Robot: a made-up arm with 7 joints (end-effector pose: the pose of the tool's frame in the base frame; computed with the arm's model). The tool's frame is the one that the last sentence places. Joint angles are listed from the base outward.
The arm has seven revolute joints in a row. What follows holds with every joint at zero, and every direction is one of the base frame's. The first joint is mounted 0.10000 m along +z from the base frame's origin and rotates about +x. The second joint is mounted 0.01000 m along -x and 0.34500 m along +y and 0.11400 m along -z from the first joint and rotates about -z. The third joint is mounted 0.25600 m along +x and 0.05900 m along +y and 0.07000 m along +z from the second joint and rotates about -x. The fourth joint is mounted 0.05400 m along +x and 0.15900 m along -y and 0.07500 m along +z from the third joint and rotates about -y. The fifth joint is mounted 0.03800 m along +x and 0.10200 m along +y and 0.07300 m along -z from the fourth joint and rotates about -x. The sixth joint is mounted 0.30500 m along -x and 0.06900 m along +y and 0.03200 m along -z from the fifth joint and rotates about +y. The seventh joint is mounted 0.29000 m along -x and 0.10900 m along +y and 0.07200 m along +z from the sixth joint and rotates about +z. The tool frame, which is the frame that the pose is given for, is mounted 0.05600 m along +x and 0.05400 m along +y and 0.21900 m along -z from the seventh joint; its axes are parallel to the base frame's.
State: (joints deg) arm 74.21 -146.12 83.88 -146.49 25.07 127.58 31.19
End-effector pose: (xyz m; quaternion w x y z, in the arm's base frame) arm -0.5771 0.4251 0.4464 0.4813 0.0303 0.8491 -0.2154
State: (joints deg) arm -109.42 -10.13 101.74 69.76 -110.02 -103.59 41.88
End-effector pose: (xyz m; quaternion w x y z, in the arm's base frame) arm 0.0091 -0.3319 -0.3088 0.4984 -0.1821 0.0629 0.8453
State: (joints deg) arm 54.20 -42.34 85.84 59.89 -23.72 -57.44 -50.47
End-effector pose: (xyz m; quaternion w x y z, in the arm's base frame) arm 0.4371 0.5013 0.3186 0.3520 0.5238 -0.7439 0.2199
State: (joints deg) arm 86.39 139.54 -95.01 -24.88 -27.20 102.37 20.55
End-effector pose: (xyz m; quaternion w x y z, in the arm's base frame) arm -0.3484 0.0723 0.6874 0.1479 0.8918 -0.4225 -0.0653
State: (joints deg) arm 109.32 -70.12 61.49 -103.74 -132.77 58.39 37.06
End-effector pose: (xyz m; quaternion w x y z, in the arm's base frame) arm -0.2506 -0.7994 0.8008 0.1041 -0.9263 -0.1289 -0.3384
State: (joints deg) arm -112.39 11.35 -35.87 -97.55 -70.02 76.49 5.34
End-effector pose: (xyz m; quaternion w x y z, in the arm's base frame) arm 0.4864 0.3108 0.0892 0.4802 0.4720 0.5338 -0.5116
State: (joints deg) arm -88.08 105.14 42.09 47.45 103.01 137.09 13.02
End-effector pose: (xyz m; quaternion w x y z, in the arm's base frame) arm -0.1807 -0.3601 0.1664 0.2178 -0.2715 0.5125 0.7850
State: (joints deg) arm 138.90 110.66 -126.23 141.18 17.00 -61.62 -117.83
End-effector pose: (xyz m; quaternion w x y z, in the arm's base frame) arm -0.3817 0.4186 0.0433 0.1021 0.8511 0.4669 0.2174
